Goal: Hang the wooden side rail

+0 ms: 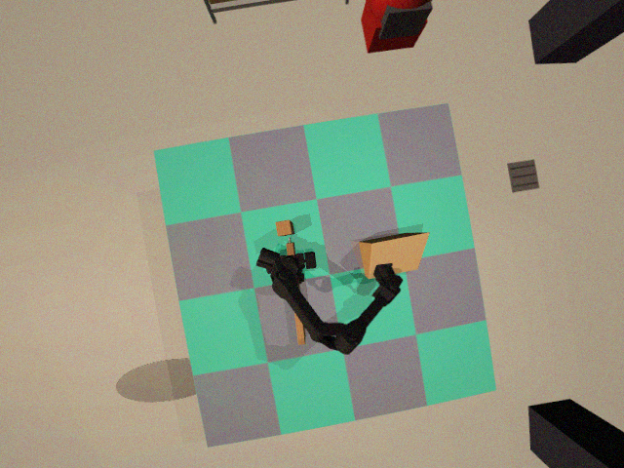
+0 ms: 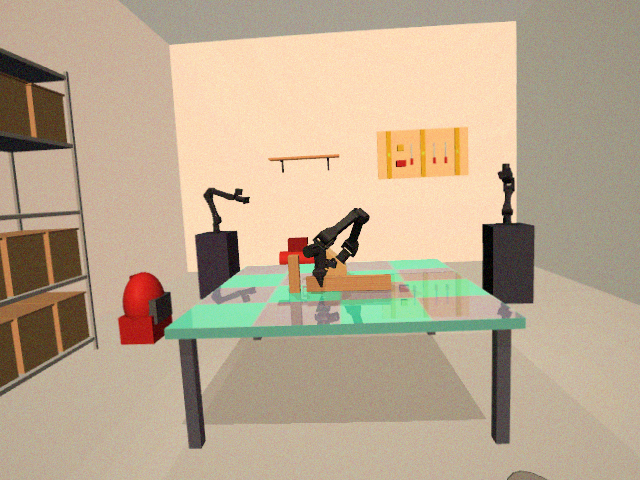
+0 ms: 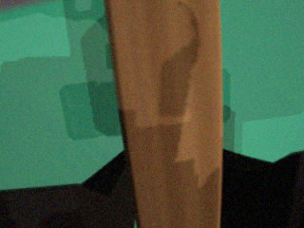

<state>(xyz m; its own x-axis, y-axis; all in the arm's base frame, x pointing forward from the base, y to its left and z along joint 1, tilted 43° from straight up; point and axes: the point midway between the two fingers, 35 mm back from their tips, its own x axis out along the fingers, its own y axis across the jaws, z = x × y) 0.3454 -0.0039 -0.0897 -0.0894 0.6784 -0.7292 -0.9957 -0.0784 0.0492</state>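
Right now the headboard post is 1 cm ahead of my gripper tip, 13 cm to the right of it and 7 cm above it.
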